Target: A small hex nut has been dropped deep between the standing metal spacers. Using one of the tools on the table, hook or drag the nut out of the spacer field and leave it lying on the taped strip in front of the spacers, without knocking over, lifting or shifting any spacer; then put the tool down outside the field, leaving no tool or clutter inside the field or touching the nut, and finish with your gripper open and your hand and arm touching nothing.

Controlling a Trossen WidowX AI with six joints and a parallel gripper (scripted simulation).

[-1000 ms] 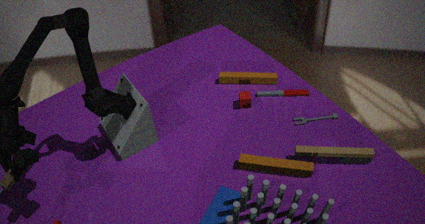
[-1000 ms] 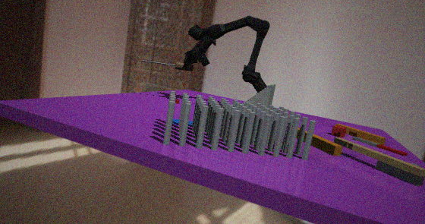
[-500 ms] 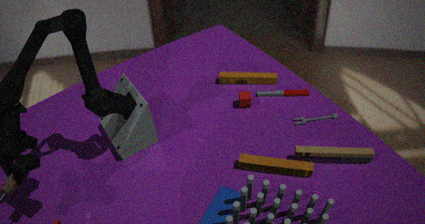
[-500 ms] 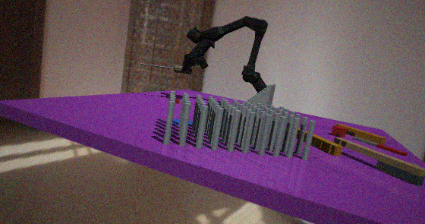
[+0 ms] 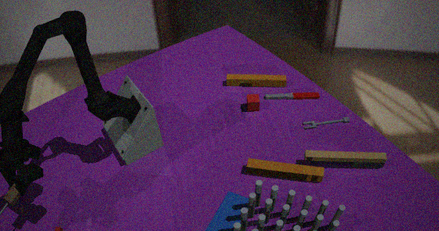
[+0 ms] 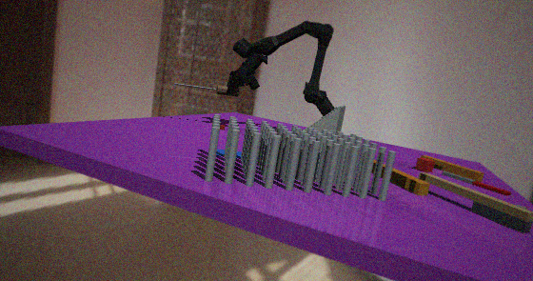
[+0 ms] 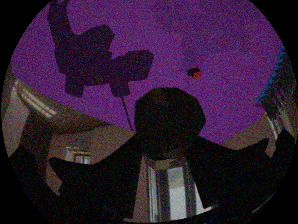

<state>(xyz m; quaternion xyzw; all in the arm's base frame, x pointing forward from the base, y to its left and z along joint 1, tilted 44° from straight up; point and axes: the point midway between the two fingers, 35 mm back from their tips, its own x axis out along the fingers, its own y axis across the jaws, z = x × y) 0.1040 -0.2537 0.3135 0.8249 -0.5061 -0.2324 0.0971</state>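
Now: gripper tip 13 cm above the small red thing, 8 cm short of it and 4 cm to the right of it. Also, from my gripper tip: red block: 79 cm to the left, 12 cm below, 2 cm behind; blue taped strip: 38 cm to the left, 34 cm ahead, 14 cm below; thin rod: 8 cm to the right, 6 cm ahead.
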